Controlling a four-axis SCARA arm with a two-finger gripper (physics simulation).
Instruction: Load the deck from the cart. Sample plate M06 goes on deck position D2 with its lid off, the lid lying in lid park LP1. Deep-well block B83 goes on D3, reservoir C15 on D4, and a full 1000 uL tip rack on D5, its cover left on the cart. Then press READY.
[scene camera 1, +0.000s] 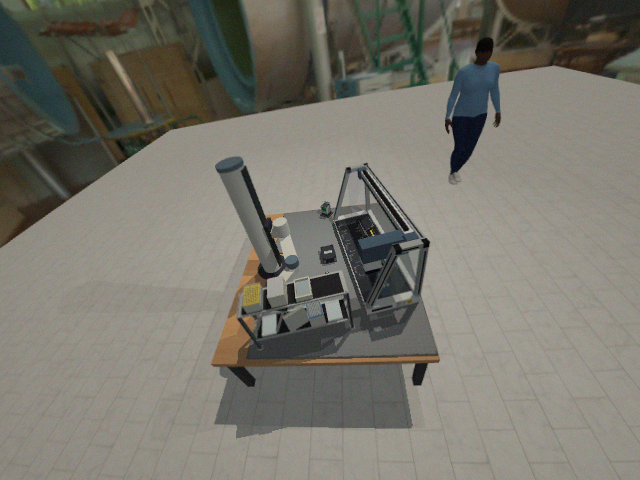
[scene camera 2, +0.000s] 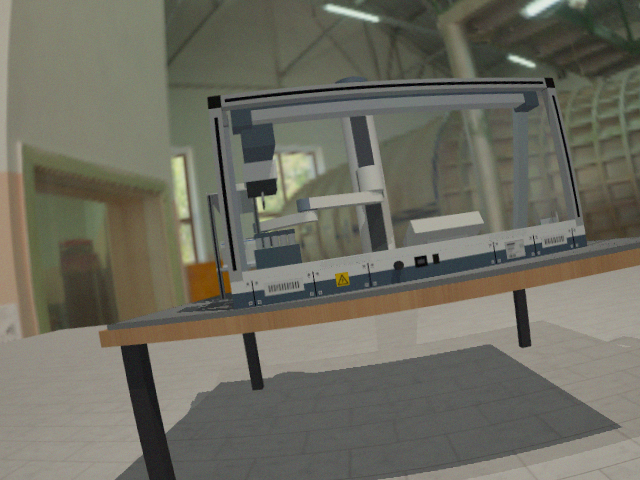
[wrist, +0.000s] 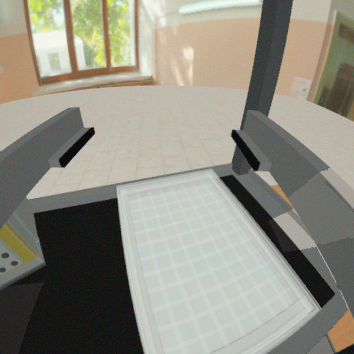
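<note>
My gripper (wrist: 162, 118) is open, with nothing between its fingers. In the wrist view a plate with a clear lid (wrist: 210, 260) lies flat on a cart shelf (wrist: 80, 240), below and beyond the fingertips. No label is legible. In scene camera 1 the arm's forearm (scene camera 1: 287, 249) reaches behind the cart's upper shelf, and the fingers cannot be made out. The cart (scene camera 1: 347, 295) holds a yellow tip rack (scene camera 1: 251, 294), a pale tall box (scene camera 1: 276, 291) and a framed plate (scene camera 1: 302, 288) on top. White plates (scene camera 1: 269, 324) (scene camera 1: 333, 310) and a bluish rack (scene camera 1: 313, 308) show below. The deck (scene camera 1: 347, 248) is dark.
A gantry frame with a blue head (scene camera 1: 381, 245) (scene camera 2: 258, 143) spans the deck. The arm column (scene camera 1: 249, 217) (scene camera 2: 383, 206) rises behind the cart. A cart post (wrist: 267, 65) stands close on the right. A yellow-rimmed rack (wrist: 15, 250) is at left. A black device (scene camera 1: 327, 253) lies on the table mat.
</note>
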